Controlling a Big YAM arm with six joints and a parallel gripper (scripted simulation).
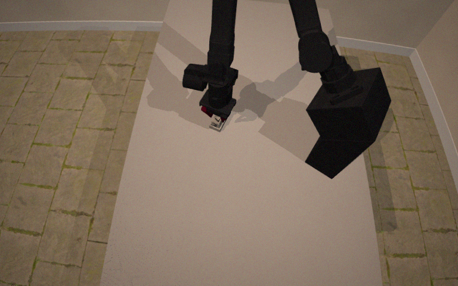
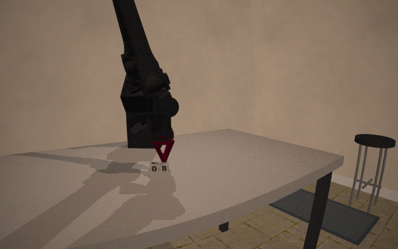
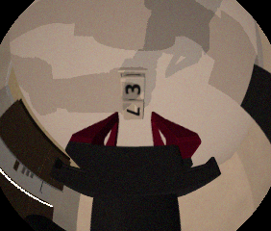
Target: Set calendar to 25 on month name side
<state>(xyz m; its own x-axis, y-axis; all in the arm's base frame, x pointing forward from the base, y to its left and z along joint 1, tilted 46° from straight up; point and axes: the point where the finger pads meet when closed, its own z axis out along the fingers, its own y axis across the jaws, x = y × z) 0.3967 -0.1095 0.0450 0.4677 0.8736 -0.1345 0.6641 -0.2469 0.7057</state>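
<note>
Right now the pale tray is 50 mm below my hand, 10 mm to the right of it and 10 mm behind it.
</note>
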